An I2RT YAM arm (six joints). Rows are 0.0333 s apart.
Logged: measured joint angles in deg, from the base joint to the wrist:
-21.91 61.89 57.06 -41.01 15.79 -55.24
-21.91 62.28 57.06 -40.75 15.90 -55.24
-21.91 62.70 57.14 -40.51 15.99 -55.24
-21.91 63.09 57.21 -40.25 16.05 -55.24
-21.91 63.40 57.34 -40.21 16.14 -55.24
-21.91 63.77 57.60 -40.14 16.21 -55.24
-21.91 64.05 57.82 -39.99 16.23 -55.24
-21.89 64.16 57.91 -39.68 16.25 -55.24
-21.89 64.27 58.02 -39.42 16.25 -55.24
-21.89 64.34 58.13 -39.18 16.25 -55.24
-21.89 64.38 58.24 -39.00 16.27 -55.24
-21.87 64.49 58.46 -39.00 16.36 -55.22
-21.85 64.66 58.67 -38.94 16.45 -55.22
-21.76 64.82 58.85 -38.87 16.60 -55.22
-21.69 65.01 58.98 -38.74 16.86 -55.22
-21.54 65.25 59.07 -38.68 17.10 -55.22
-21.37 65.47 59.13 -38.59 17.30 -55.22
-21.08 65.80 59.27 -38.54 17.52 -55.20
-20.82 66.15 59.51 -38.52 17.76 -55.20
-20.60 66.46 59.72 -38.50 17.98 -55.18
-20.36 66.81 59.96 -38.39 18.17 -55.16
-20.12 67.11 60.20 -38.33 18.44 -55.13
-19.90 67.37 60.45 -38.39 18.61 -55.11
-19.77 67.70 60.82 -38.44 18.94 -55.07
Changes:
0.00 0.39 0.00 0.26 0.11 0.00
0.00 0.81 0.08 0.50 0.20 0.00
0.00 1.20 0.15 0.76 0.26 0.00
0.00 1.51 0.28 0.80 0.35 0.00
0.00 1.88 0.54 0.87 0.42 0.00
0.00 2.16 0.76 1.02 0.44 0.00
0.02 2.27 0.85 1.33 0.46 0.00
0.02 2.38 0.96 1.59 0.46 0.00
0.02 2.45 1.07 1.83 0.46 0.00
0.02 2.49 1.18 2.01 0.48 0.00
0.04 2.60 1.40 2.01 0.57 0.02
0.06 2.77 1.61 2.07 0.66 0.02
0.15 2.93 1.79 2.14 0.81 0.02
0.22 3.12 1.92 2.27 1.07 0.02
0.37 3.36 2.01 2.33 1.31 0.02
0.54 3.58 2.07 2.42 1.51 0.02
0.83 3.91 2.21 2.47 1.73 0.04
1.09 4.26 2.45 2.49 1.97 0.04
1.31 4.57 2.66 2.51 2.19 0.06
1.55 4.92 2.90 2.62 2.38 0.08
1.79 5.22 3.14 2.68 2.65 0.11
2.01 5.48 3.39 2.62 2.82 0.13
2.14 5.81 3.76 2.57 3.15 0.17

